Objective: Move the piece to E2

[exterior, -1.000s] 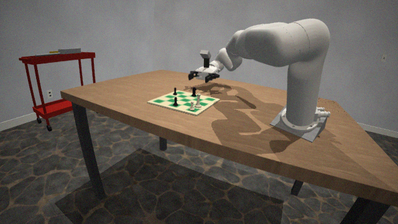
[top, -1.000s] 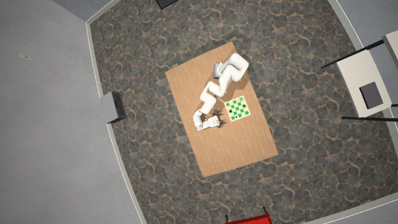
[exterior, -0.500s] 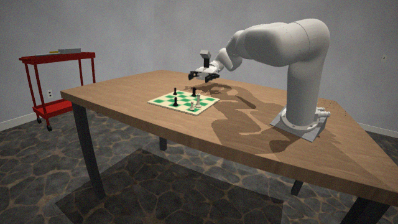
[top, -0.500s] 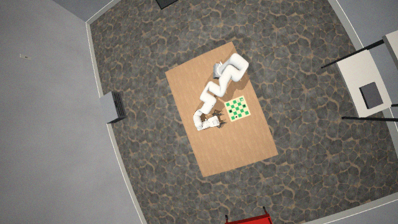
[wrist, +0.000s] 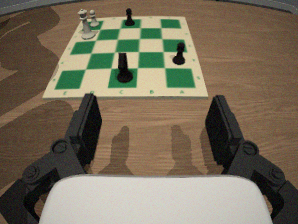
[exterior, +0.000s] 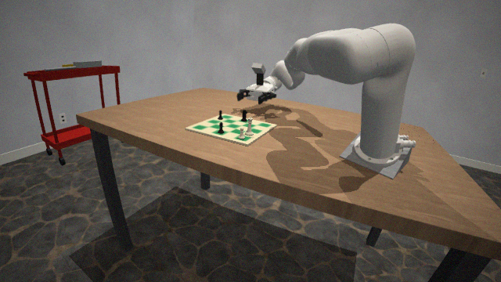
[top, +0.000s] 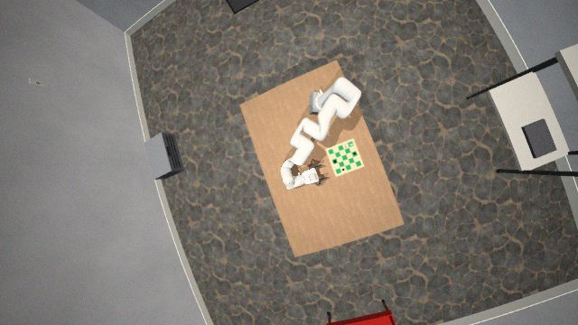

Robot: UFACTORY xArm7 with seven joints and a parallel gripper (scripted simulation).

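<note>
Right now my hand is 230 mm to the right of the white piece, 90 mm past it and 40 mm above it. Round my hand: black piece: 110 mm to the left, 50 mm below, 30 mm behind; then white pawn: 270 mm to the left, 80 mm behind, 50 mm below; then cream chessboard: 180 mm to the left, 60 mm below, 20 mm behind.
</note>
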